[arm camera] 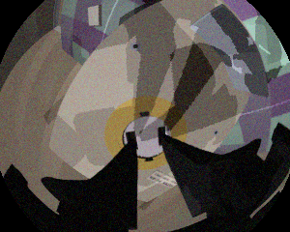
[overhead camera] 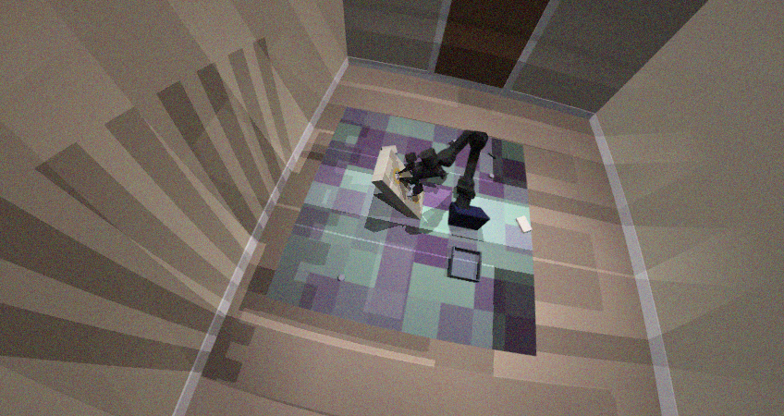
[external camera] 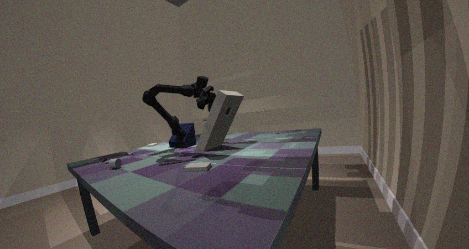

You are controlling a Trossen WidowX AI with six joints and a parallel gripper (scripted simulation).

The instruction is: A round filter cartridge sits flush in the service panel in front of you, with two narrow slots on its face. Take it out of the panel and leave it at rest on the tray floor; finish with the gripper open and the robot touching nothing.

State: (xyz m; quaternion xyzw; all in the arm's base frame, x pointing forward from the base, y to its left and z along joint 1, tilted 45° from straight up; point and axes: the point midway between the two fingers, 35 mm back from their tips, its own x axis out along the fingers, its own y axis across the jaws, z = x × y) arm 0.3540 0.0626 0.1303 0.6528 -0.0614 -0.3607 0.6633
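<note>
Now: the round filter cartridge 20 mm ahead of my gripper tip and 10 mm below it. From my gripper tip the other things lie so: grey square tray 390 mm behind, 340 mm to the left, 230 mm below; then beige service panel 90 mm below, 30 mm behind.
</note>
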